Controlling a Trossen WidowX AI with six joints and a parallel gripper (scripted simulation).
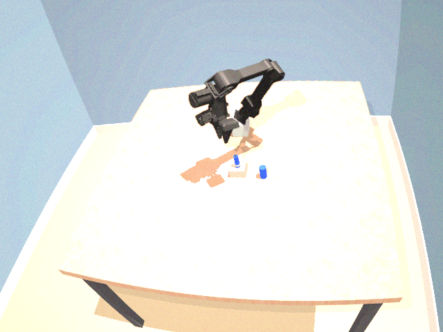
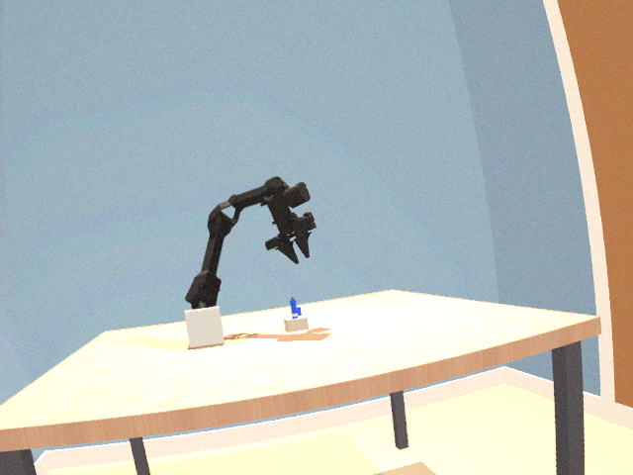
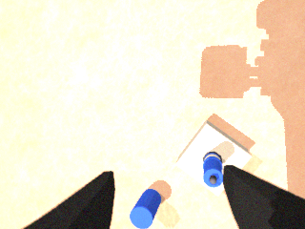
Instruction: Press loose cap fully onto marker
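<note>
The blue cap is 1 cm behind my gripper tip, 13 cm to the left of it and 18 cm below it. Round my gripper tip: holder block (4 cm behind, 2 cm to the left, 19 cm below).
</note>
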